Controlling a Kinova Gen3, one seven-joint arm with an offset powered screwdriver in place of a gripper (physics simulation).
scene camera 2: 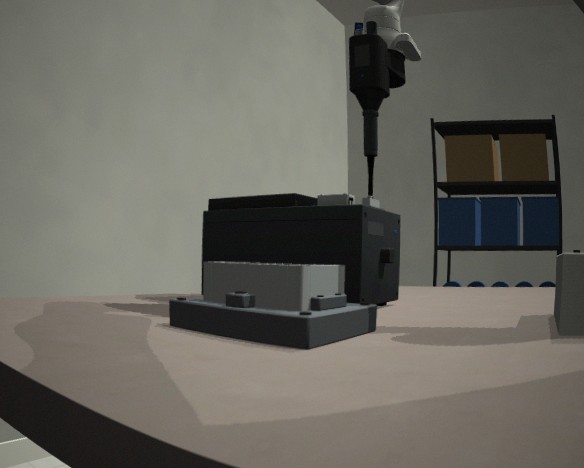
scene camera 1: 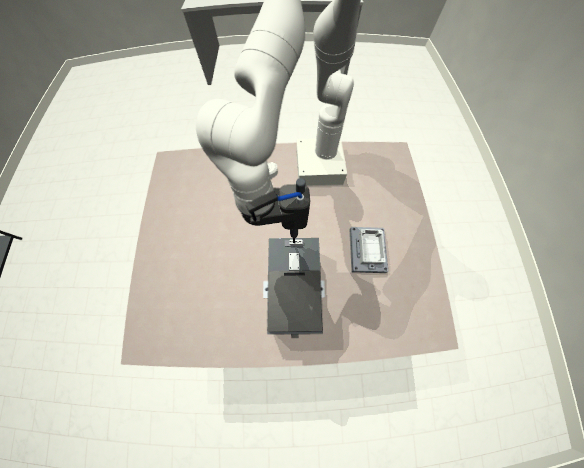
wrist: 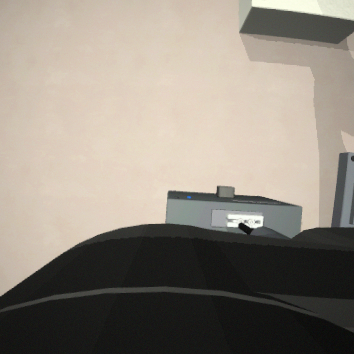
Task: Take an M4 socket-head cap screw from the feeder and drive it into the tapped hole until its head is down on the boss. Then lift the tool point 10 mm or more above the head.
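Note:
My screwdriver (scene camera 1: 294, 241) (scene camera 2: 370, 195) (wrist: 241, 226) points straight down, its bit tip at the small white pick-up block (scene camera 1: 300, 243) (scene camera 2: 371, 203) (wrist: 258, 218) on top of the dark grey feeder (scene camera 1: 311, 310) (scene camera 2: 280, 235) (wrist: 190, 212). Tip and block look in contact or nearly so. Whether a screw sits on the bit is too small to tell. A light grey open housing (scene camera 1: 372, 250) (scene camera 2: 255, 282) sits on a dark grey fixture plate (scene camera 1: 355, 265) (scene camera 2: 240, 324) (wrist: 344, 200), to the feeder's right in scene camera 1. The tapped hole cannot be made out.
A small white box (scene camera 1: 294, 261) (scene camera 2: 334, 199) stands on the feeder beside the pick-up block. A pale pedestal (scene camera 1: 310, 164) (scene camera 2: 570, 295) (wrist: 300, 25) carries the arm's base behind the feeder. A shelf rack (scene camera 2: 495, 188) with boxes stands in the background.

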